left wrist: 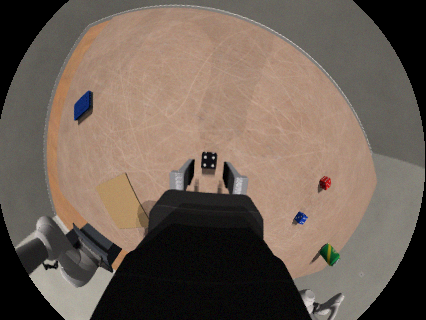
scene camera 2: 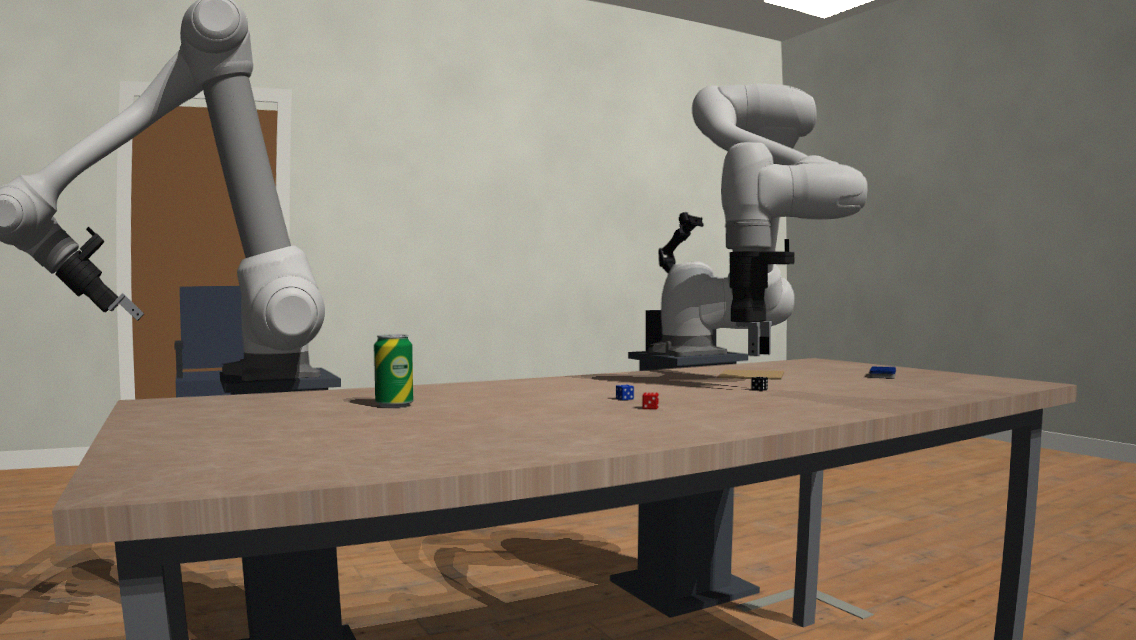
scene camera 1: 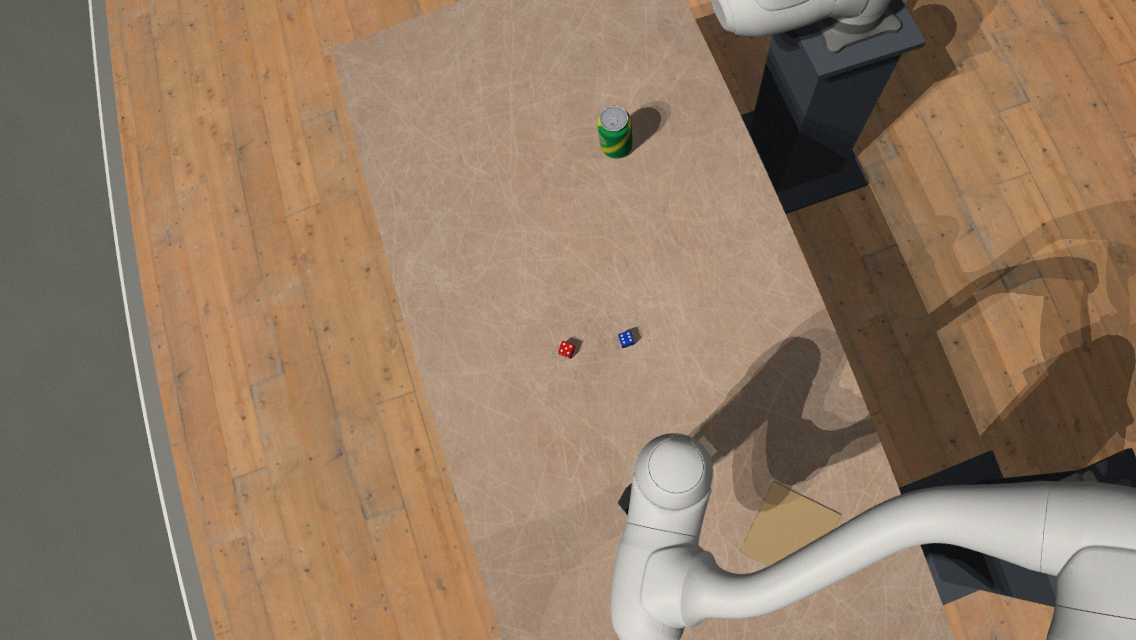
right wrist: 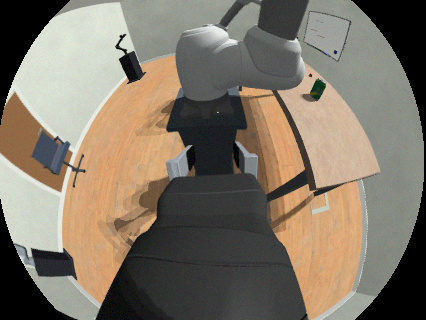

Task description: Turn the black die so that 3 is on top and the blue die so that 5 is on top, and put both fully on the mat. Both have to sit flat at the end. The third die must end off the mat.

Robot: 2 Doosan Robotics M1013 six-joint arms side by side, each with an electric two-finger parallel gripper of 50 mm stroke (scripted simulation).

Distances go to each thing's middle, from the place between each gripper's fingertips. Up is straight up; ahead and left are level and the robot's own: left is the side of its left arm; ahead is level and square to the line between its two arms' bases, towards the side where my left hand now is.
Right now the tan mat (scene camera 1: pixel 786 521) is 20 cm behind my left hand (scene camera 2: pixel 759 355), 16 cm to the left of it and 8 cm below it.
The tan mat is 1280 mm to the left of my right hand (scene camera 2: pixel 141 317), 530 mm ahead of it and 160 mm below it.
